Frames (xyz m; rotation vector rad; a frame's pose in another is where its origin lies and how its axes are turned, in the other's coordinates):
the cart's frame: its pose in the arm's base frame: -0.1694 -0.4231 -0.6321 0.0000 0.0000 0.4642
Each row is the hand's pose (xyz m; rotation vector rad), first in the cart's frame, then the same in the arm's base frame.
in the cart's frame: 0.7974 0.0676 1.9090 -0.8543 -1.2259 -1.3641
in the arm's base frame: 0.5134 -0.0057 1.2769 -0.5234 -1.3238 -0.9873
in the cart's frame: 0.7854 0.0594 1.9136 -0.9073 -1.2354 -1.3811
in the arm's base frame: 0.5063 -0.0184 1.2815 -0.5699 -1.3430 -1.0090
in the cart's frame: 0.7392 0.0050 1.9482 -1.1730 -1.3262 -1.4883
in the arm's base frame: 0.4893 -0.0877 1.3161 -0.7912 -1.4760 -1.1487
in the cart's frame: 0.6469 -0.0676 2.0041 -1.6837 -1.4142 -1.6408
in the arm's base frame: 0.4393 -0.1939 1.3720 -1.2289 -1.6503 -1.3751
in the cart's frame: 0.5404 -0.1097 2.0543 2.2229 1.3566 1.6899
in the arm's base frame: 0.3629 -0.2793 1.4222 -1.7552 -1.7365 -1.5719
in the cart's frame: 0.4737 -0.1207 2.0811 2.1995 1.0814 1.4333
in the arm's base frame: 0.3082 -0.3189 1.4490 2.0285 1.6710 1.6024
